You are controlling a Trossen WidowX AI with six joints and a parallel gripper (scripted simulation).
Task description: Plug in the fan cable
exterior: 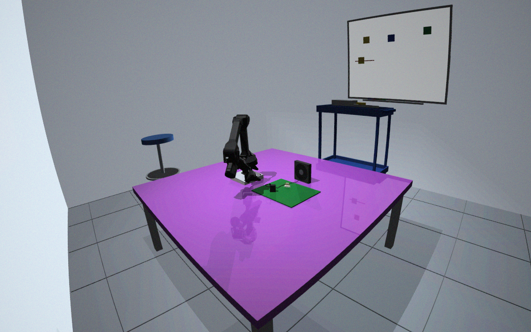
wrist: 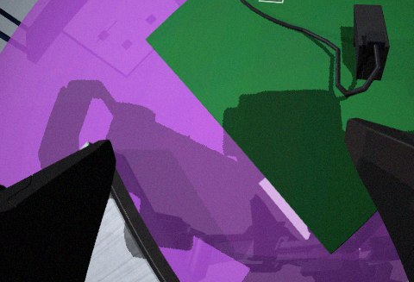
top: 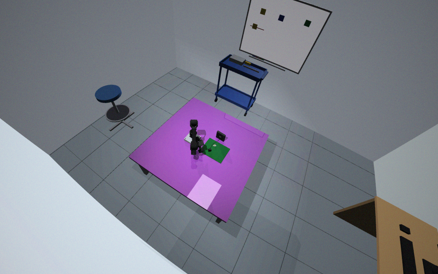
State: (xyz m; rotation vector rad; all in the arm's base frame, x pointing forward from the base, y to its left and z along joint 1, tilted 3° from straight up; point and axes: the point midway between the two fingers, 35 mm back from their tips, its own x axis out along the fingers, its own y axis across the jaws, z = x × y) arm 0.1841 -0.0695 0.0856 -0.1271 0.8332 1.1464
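My gripper tip is now 10 cm short of the black fan plug, 6 cm above it and 2 cm to the right of it. The rest, counted from my gripper tip: black fan: 25 cm to the left, 9 cm ahead, 2 cm below; white four-pin header: 12 cm to the left, 10 cm ahead, 8 cm below; green board: 14 cm ahead, 9 cm below, 7 cm to the left.
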